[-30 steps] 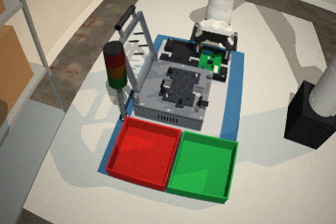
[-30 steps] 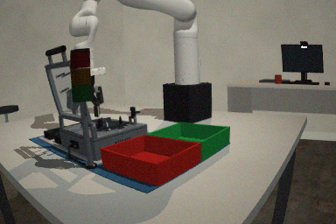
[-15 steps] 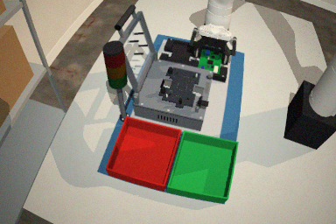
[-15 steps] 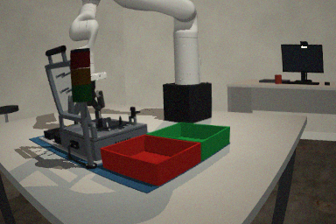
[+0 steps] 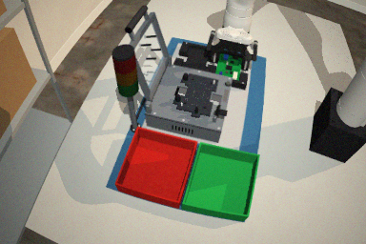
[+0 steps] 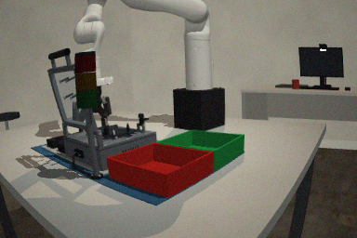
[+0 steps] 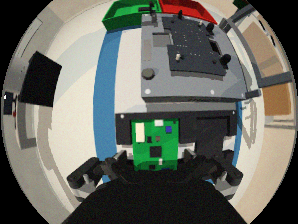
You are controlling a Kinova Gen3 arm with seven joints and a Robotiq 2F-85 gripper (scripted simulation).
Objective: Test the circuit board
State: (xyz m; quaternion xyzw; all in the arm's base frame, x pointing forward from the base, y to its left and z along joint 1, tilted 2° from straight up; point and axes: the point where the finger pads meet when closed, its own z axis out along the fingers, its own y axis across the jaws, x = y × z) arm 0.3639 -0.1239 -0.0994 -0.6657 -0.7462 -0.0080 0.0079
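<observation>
Right now my hand is 20 mm above the green circuit board. Round my hand: tester lid 160 mm ahead, 190 mm to the left, 150 mm above; green bin 90 mm behind, 360 mm to the left, 20 mm below; red bin 60 mm ahead, 380 mm to the left, 20 mm below.
</observation>
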